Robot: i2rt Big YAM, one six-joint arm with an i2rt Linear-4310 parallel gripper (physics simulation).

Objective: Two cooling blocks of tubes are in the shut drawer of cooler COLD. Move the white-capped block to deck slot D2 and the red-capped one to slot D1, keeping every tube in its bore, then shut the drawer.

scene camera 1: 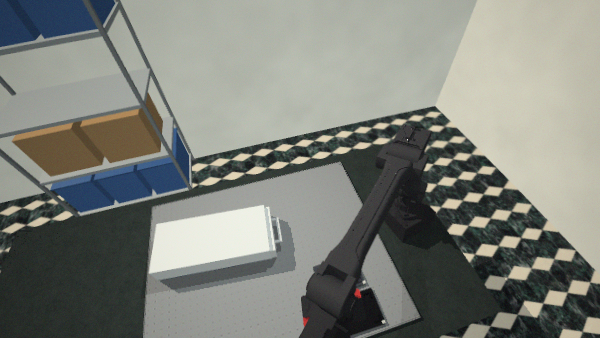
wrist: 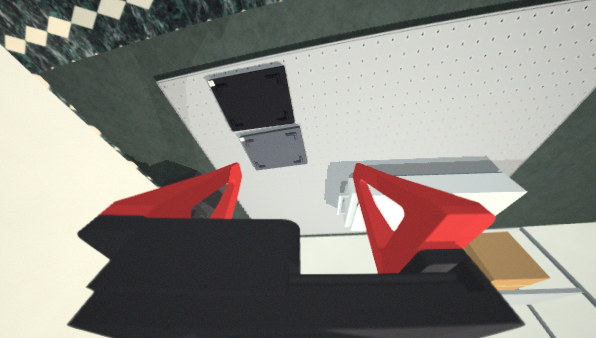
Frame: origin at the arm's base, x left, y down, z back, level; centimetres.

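Seen in the pictures: gripper, fingertip midpoint: (wrist: 297,169); arm's base at its link origin: (scene camera 1: 407,207).
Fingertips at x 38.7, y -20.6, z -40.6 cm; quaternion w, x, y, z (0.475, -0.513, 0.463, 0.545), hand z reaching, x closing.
Note:
Offsets run from my fingertips to a thing's top centre. "*": to the spot under its first point. Level surfaces: height alone.
The white cooler COLD @(* dx -33.9, dy +18.7, dz -38.2 cm) (scene camera 1: 212,240) (wrist: 450,186) lies on the perforated deck @(dy +27.0 cm) (scene camera 1: 310,190) (wrist: 425,100). Its drawer is shut, with the handle @(* dx -36.4, dy +22.5, dz -13.1 cm) (scene camera 1: 278,231) (wrist: 341,204) on the end facing the arm's base side. The tube blocks do not show. Two square slots lie side by side on the deck: a black one @(dx -4.0, dy +25.2, dz +10.9 cm) (scene camera 1: 369,311) (wrist: 255,97) and a grey one @(dx -17.3, dy +25.2, dz +7.7 cm) (wrist: 275,148), mostly hidden behind the arm in the scene view. I cannot read which is D1 or D2. My gripper (wrist: 297,169) is open and empty, above the deck. Its red fingers are partly hidden by the arm in the scene view.
The dark arm (scene camera 1: 370,220) reaches over the deck's right side from its base (scene camera 1: 406,225). A shelf rack (scene camera 1: 90,95) with orange boxes (scene camera 1: 55,150) (wrist: 510,257) and blue bins (scene camera 1: 120,182) stands beyond the deck, at the left in the scene view.

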